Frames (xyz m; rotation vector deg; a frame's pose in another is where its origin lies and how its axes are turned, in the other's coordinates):
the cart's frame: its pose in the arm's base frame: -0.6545 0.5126 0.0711 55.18 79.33 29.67
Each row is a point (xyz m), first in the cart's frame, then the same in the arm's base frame.
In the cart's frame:
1: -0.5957 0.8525 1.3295
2: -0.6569 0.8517 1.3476
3: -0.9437 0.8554 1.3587
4: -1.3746 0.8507 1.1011
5: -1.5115 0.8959 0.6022
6: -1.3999 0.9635 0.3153
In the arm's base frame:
1: 0.7161 0.1518 0.9878
2: 0.7234 0.0977 1.0210
3: 0.6881 -0.1323 1.1891
4: 0.3693 -0.4118 1.4579
5: -0.1225 -0.3664 1.6184
6: -0.3650 -0.1657 1.6343

